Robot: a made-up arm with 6 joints.
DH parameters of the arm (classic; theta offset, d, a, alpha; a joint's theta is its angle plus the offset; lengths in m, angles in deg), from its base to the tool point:
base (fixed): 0 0.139 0 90
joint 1: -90 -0.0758 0.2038 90
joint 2: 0 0.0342 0.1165 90
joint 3: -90 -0.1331 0.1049 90
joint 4: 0 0.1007 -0.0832 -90
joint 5: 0 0.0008 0.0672 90
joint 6: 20.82 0 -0.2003 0
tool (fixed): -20.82 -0.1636 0 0
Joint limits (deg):
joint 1: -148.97..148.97
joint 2: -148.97..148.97
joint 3: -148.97..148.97
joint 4: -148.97..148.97
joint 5: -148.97..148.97
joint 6: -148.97..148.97
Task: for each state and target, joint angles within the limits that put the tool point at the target. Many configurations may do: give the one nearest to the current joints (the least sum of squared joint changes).
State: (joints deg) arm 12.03 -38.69 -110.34 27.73 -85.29 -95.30
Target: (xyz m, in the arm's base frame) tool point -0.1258 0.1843 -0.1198
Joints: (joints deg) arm 12.35 -33.90 -111.48 27.02 -89.65 -97.36
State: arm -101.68 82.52 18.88 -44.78 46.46 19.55
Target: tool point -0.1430 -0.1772 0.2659
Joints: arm -78.78 59.11 -3.86 -31.32 19.24 43.45
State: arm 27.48 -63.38 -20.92 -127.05 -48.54 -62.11
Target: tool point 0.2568 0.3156 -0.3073
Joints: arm 14.42 -76.17 32.67 -136.86 -31.82 -75.45
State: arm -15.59 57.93 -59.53 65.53 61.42 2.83
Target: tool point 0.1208 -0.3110 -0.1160
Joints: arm -10.42 1.87 -20.11 80.94 35.08 26.98
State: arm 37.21 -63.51 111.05 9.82 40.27 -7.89
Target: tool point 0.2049 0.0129 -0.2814
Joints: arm 20.41 -77.73 110.89 16.04 33.10 -2.48
